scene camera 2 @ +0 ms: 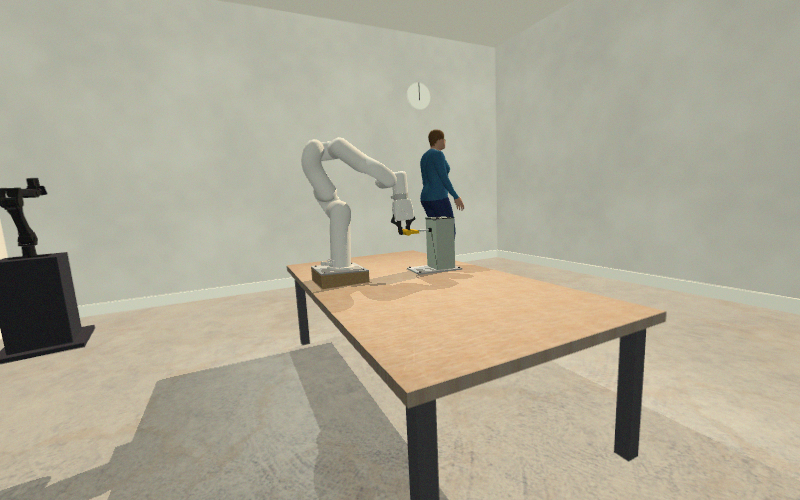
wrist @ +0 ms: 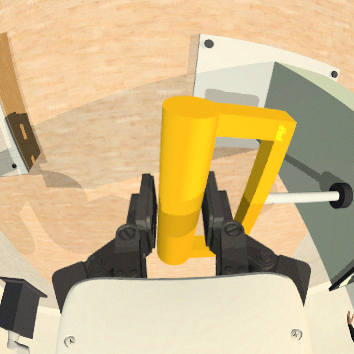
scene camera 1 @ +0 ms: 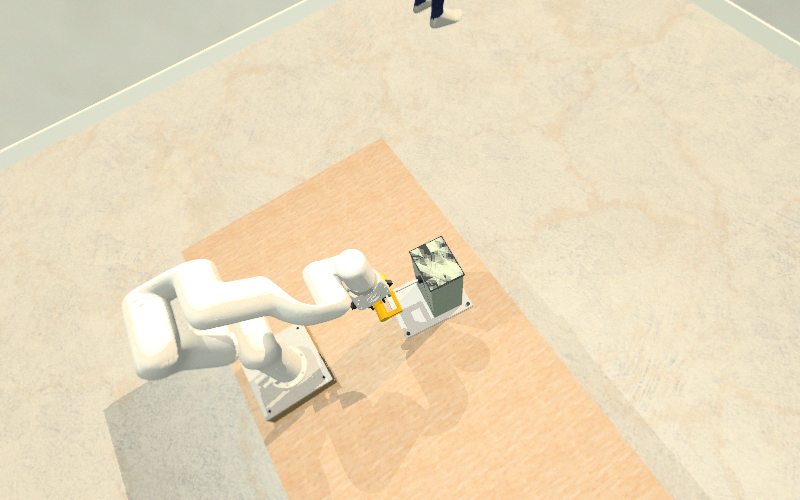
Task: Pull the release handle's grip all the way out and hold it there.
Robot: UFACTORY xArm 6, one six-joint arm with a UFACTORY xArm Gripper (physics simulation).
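Observation:
The release handle's yellow grip [scene camera 1: 396, 301] [scene camera 2: 411, 232] [wrist: 186, 180] is a D-shaped loop with a thick round bar. A white rod [wrist: 305, 197] [scene camera 2: 424, 230] joins it to a black collar [wrist: 342, 195] on the side of the grey-green box [scene camera 1: 446, 294] [scene camera 2: 441, 244] [wrist: 325, 145]. A stretch of the rod shows between loop and collar, so the grip stands out from the box. My gripper [wrist: 178, 188] [scene camera 2: 404, 231] is shut on the thick bar, one black finger on each side of it, well above the table. In scene camera 1 the arm hides part of the fingers.
The box stands on a white base plate [scene camera 1: 405, 325] [scene camera 2: 415, 270] [wrist: 240, 52] bolted to the wooden table [scene camera 1: 519, 400] [scene camera 2: 501, 318]. My arm's base plate [scene camera 1: 283, 406] is on the same table. A person [scene camera 2: 435, 170] stands behind the table. A black pedestal [scene camera 2: 35, 300] with a small arm is at the left.

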